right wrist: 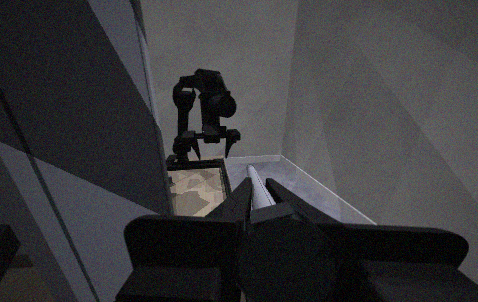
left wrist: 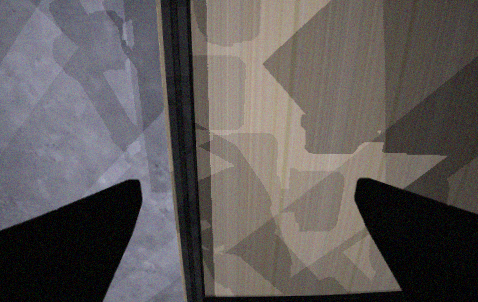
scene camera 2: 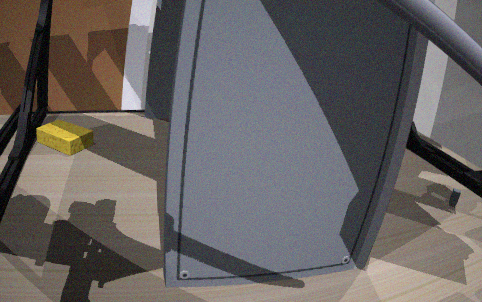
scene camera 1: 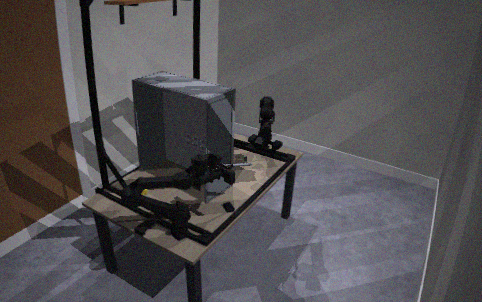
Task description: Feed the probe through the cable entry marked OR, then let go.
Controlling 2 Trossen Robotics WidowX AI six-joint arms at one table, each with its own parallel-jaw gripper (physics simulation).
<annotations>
The left gripper is open and holds nothing. The right gripper carries a probe, clear of everything else.
</annotations>
